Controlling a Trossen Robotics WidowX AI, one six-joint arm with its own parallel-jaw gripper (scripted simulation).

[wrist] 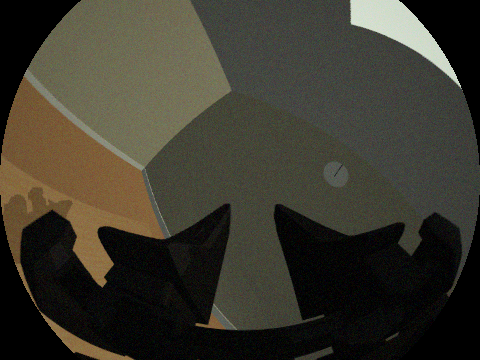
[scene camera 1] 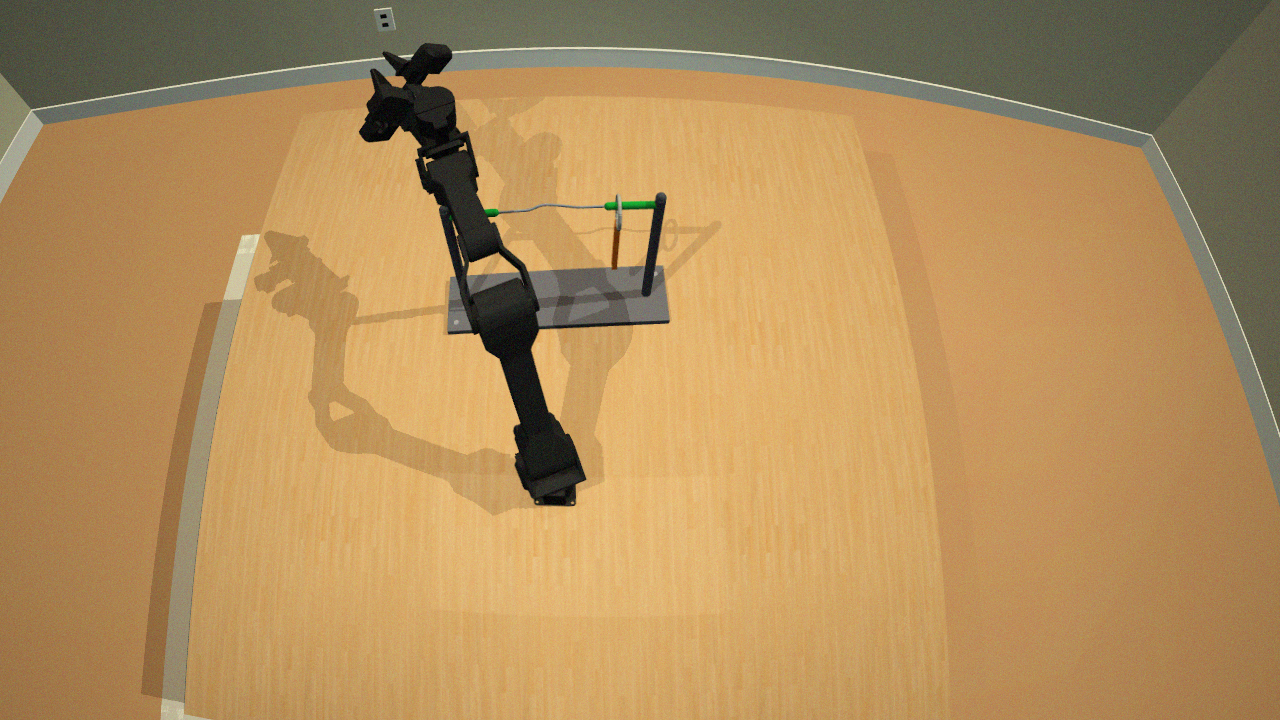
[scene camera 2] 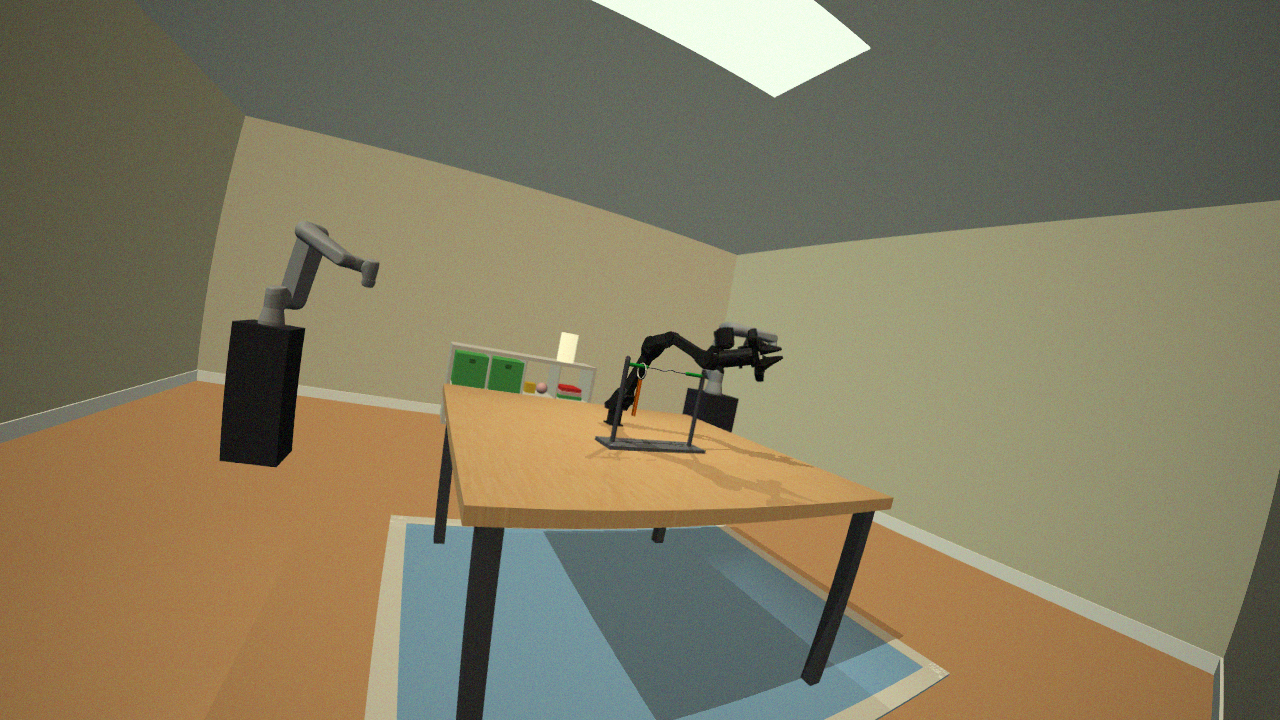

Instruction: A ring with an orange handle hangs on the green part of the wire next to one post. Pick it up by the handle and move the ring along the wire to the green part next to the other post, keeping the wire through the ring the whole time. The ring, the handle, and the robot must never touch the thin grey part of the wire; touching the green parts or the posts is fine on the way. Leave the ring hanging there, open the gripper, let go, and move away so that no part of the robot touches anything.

Labels:
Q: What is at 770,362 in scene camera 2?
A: My gripper.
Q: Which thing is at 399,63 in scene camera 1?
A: My gripper.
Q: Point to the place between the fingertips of my gripper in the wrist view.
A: At 252,209

